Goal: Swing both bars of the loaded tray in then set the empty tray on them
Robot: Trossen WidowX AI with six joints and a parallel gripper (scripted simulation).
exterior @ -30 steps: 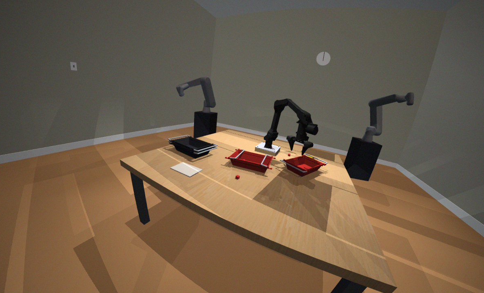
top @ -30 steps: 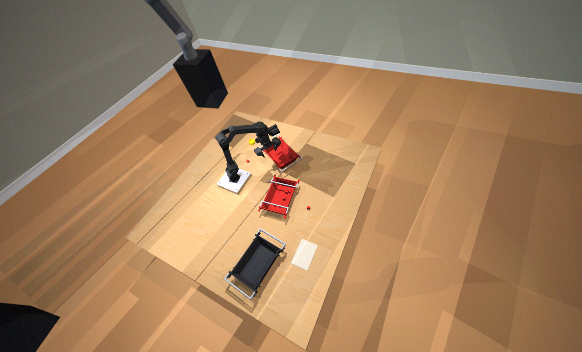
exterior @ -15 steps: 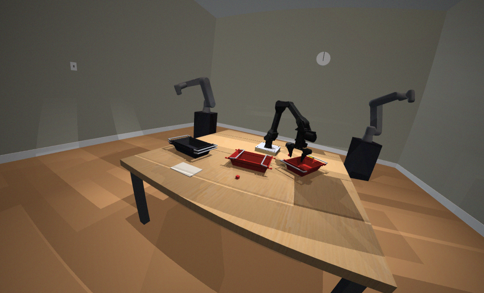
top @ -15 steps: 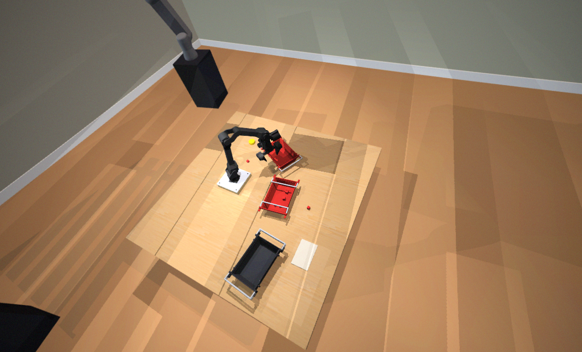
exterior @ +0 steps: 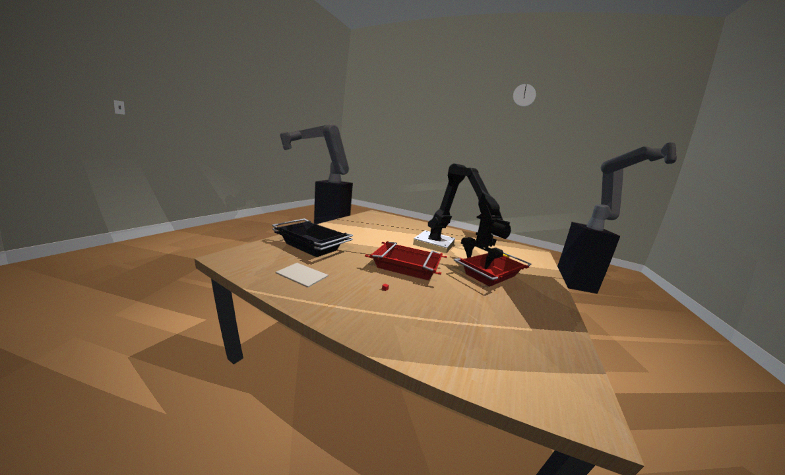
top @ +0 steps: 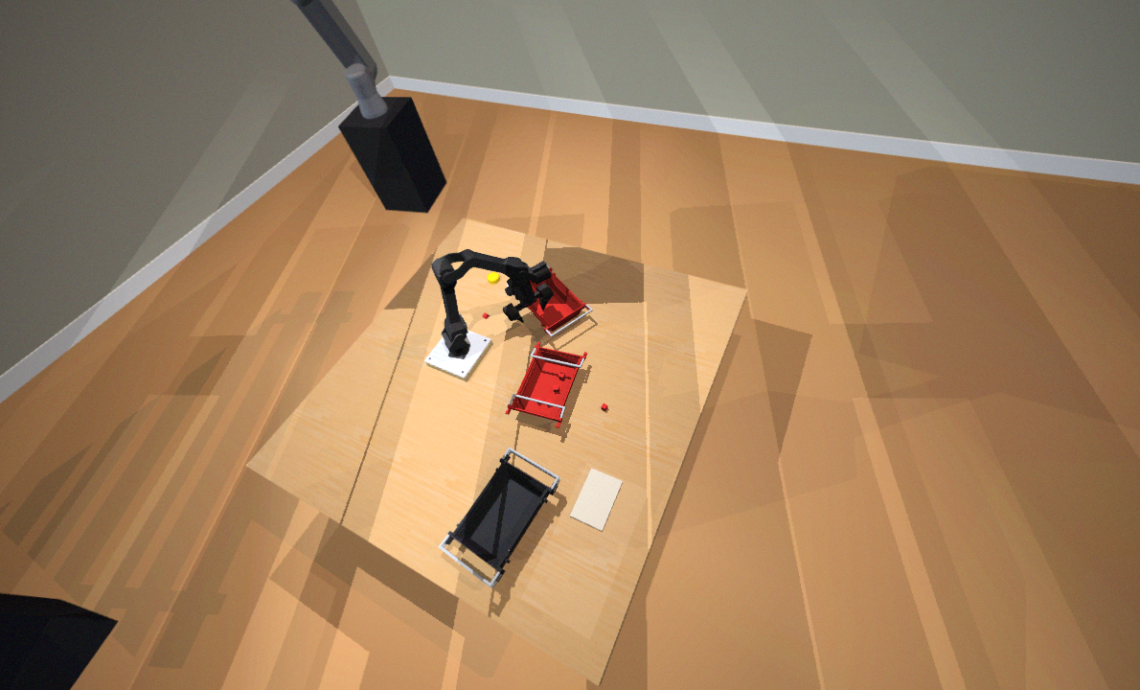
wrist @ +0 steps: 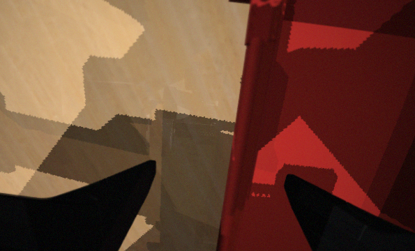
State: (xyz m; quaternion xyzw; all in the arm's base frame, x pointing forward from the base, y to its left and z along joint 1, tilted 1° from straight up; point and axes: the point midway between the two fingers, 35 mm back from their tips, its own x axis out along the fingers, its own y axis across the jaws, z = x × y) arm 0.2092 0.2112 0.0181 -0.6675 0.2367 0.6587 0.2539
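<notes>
The red tray lies 6 cm to the left of my gripper tip, 5 cm ahead of it and 3 cm above it. Round my gripper tip: yellow disc 23 cm behind, 17 cm to the left; then white card 61 cm to the right, 39 cm ahead, 1 cm below.
</notes>
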